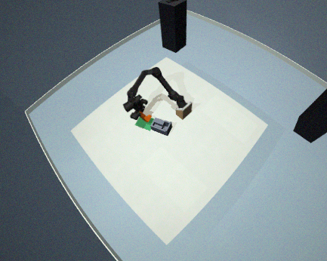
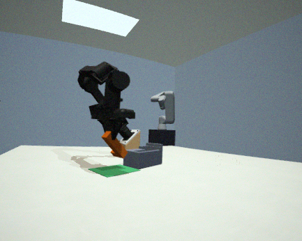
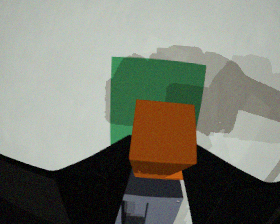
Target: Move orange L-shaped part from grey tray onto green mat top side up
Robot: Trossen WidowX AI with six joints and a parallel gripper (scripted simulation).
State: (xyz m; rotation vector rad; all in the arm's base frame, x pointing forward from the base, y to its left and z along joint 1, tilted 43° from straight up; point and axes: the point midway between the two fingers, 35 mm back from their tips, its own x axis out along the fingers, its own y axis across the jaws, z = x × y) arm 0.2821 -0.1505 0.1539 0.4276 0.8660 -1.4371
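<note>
The green mat is 10 mm behind my gripper tip, 20 mm to the left of it and 130 mm below it. Also, from my gripper tip: orange L-shaped part (20 mm behind, 30 mm to the left, 30 mm below).
</note>
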